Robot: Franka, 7 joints.
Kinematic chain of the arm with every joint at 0, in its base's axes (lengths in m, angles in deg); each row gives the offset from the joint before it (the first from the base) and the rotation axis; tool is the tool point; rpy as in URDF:
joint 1: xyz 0 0 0.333 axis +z
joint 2: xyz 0 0 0 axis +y
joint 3: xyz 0 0 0.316 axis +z
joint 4: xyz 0.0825 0 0 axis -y
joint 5: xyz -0.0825 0 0.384 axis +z
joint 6: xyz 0 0 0 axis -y
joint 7: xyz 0.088 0 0 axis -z
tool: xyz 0 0 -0.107 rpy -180 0 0
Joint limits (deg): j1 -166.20..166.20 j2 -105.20..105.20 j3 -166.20..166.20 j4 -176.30..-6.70 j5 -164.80..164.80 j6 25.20..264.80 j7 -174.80..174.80
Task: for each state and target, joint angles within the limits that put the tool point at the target. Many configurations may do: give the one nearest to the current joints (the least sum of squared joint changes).
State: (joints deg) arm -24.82 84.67 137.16 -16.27 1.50 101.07 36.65
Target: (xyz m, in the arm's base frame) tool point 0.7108 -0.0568 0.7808
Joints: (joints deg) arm -17.41 69.84 138.41 -21.82 1.80 120.92 36.65
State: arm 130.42 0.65 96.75 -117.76 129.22 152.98 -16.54
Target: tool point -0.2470 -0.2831 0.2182
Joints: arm 133.45 -0.62 100.03 -152.12 131.40 156.69 -16.54
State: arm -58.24 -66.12 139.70 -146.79 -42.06 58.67 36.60
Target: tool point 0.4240 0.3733 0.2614
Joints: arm -77.71 -63.38 122.03 -105.21 -56.89 77.59 36.60
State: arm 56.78 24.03 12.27 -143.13 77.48 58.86 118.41
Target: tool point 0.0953 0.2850 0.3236
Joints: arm 45.21 2.38 1.14 -153.91 68.49 42.94 118.41
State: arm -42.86 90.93 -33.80 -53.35 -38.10 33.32 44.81
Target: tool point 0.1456 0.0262 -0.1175
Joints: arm -23.51 105.20 16.88 -96.67 -17.27 29.17 44.81
